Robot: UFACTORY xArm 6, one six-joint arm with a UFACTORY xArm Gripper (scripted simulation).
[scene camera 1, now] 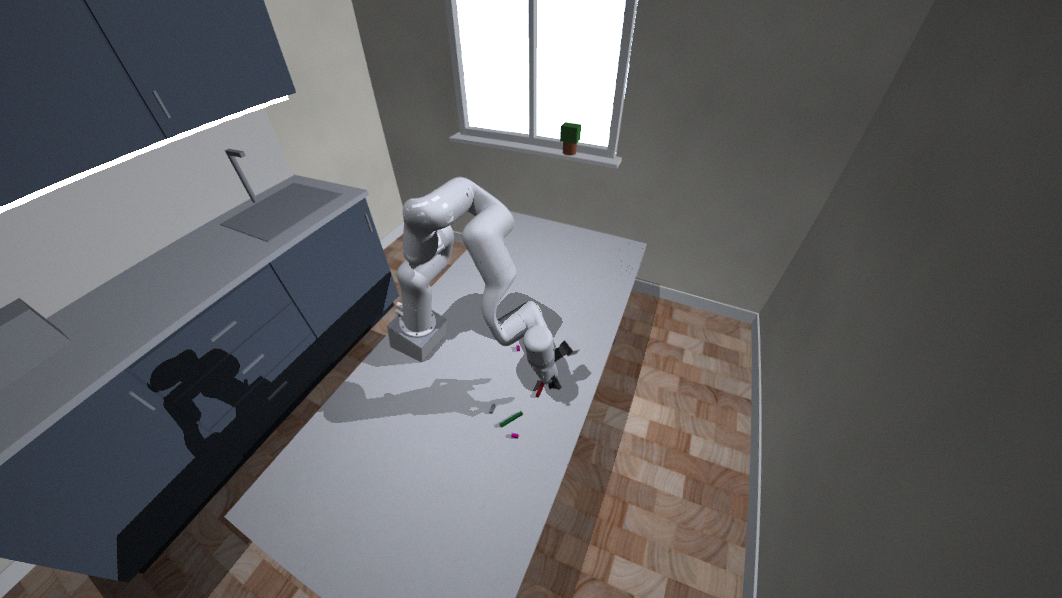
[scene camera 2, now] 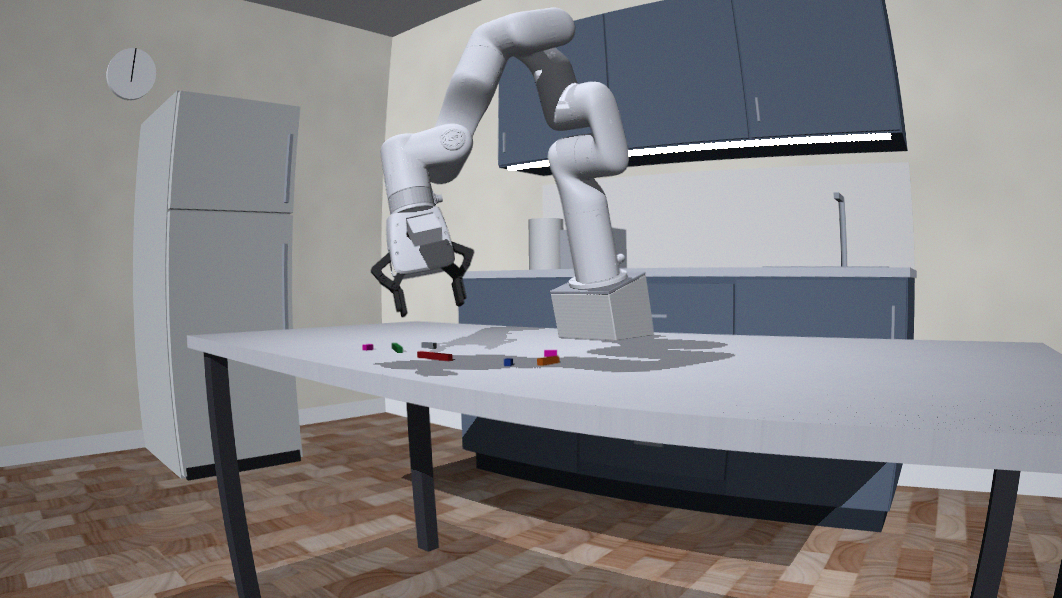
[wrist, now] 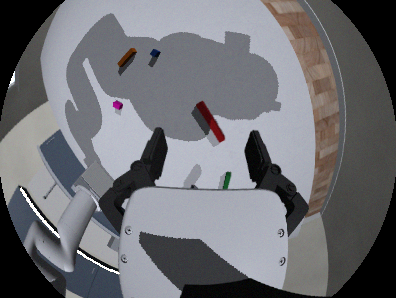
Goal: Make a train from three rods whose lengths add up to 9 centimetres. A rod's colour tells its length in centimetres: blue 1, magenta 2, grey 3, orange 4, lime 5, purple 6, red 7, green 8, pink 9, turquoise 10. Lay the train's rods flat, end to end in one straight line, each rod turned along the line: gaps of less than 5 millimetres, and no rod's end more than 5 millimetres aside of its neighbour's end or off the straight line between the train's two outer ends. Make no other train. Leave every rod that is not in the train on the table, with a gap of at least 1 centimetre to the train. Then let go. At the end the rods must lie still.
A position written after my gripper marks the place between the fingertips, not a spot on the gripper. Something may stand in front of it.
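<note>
My gripper (scene camera 2: 432, 310), (scene camera 1: 544, 374), (wrist: 206, 138): visible.
</note>
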